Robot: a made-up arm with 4 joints. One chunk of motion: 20 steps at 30 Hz.
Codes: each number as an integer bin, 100 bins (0 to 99) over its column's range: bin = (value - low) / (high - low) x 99, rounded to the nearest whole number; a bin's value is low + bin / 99 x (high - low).
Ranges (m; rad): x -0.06..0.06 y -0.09..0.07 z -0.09..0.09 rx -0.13..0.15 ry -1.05..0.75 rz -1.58..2
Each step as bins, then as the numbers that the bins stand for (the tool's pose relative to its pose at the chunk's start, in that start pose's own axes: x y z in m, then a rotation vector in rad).
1 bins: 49 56 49 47 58 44
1 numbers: -0.0006 0.0005 -0.0009 0.0029 0.0045 0.0111
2 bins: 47 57 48 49 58 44
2 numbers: -0.0030 0.0021 -0.0027 0.0086 0.0045 0.0111
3 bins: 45 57 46 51 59 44
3 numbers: -0.0055 0.0021 -0.0064 0.0142 0.0227 0.0111
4 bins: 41 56 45 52 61 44
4 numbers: -0.0103 0.0005 -0.0082 0.0171 0.0591 0.0111
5 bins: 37 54 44 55 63 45
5 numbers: -0.0152 -0.0027 -0.0100 0.0256 0.0955 0.0473
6 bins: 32 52 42 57 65 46
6 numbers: -0.0212 -0.0060 -0.0136 0.0312 0.1318 0.0834
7 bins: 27 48 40 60 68 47
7 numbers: -0.0273 -0.0124 -0.0173 0.0397 0.1864 0.1196
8 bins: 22 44 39 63 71 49
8 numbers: -0.0333 -0.0189 -0.0191 0.0482 0.2409 0.1919
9 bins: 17 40 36 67 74 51
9 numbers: -0.0394 -0.0254 -0.0245 0.0595 0.2955 0.2642
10 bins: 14 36 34 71 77 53
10 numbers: -0.0430 -0.0318 -0.0282 0.0708 0.3500 0.3366
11 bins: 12 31 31 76 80 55
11 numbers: -0.0455 -0.0399 -0.0336 0.0849 0.4045 0.4089
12 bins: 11 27 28 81 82 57
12 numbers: -0.0467 -0.0464 -0.0391 0.0991 0.4409 0.4812
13 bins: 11 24 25 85 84 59
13 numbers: -0.0467 -0.0512 -0.0445 0.1104 0.4773 0.5535
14 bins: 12 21 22 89 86 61
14 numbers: -0.0455 -0.0561 -0.0500 0.1217 0.5136 0.6259
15 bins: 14 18 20 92 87 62
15 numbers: -0.0430 -0.0609 -0.0536 0.1302 0.5318 0.6620
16 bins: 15 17 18 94 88 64
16 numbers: -0.0418 -0.0625 -0.0573 0.1359 0.5500 0.7343
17 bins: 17 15 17 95 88 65
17 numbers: -0.0394 -0.0658 -0.0591 0.1387 0.5500 0.7705
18 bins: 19 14 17 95 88 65
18 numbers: -0.0370 -0.0674 -0.0591 0.1387 0.5500 0.7705
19 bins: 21 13 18 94 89 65
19 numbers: -0.0345 -0.0690 -0.0573 0.1359 0.5682 0.7705
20 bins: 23 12 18 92 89 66
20 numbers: -0.0321 -0.0706 -0.0573 0.1302 0.5682 0.8067
